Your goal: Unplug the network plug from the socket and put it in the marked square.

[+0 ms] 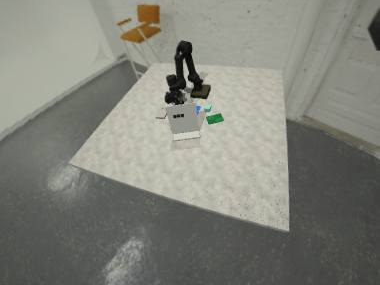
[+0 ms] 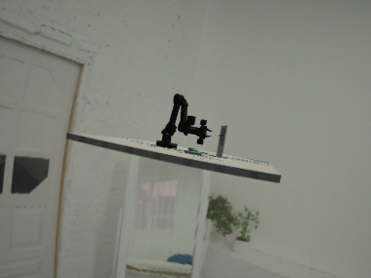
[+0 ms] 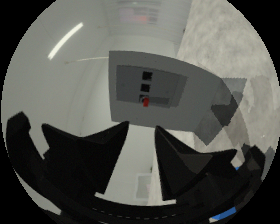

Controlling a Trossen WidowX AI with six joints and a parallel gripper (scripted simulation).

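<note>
My gripper tip is now 160 mm above the marked square, 130 mm past it and 10 mm to the right of it. Round my gripper tip: grey upright panel: 100 mm ahead, 60 mm below, 10 mm to the left; grey slab: 200 mm to the right, 160 mm below, 90 mm behind; teal block: 150 mm below, 150 mm behind, 130 mm to the left.
</note>
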